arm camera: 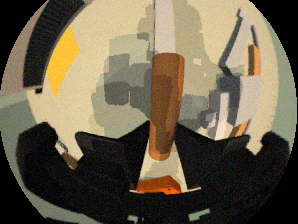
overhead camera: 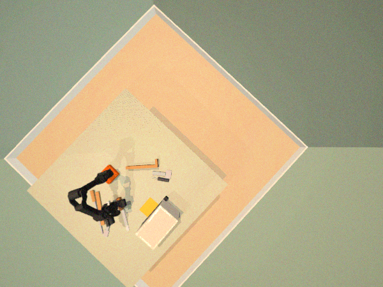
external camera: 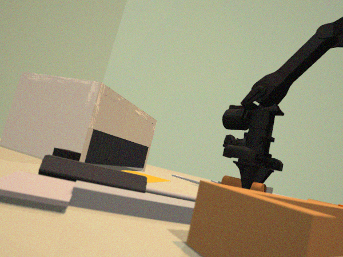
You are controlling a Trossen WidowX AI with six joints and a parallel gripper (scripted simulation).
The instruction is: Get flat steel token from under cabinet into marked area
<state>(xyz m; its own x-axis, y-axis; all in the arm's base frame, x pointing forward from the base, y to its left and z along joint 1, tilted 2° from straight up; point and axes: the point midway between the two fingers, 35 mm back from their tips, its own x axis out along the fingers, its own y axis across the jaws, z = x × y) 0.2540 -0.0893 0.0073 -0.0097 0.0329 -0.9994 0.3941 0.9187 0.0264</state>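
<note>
Now: the orange stick 60 mm behind my gripper tip and 180 mm to the right of it. Round my gripper tip: token: 340 mm ahead, 170 mm to the left, 10 mm below; then dark screwdriver: 60 mm ahead, 400 mm to the left.
</note>
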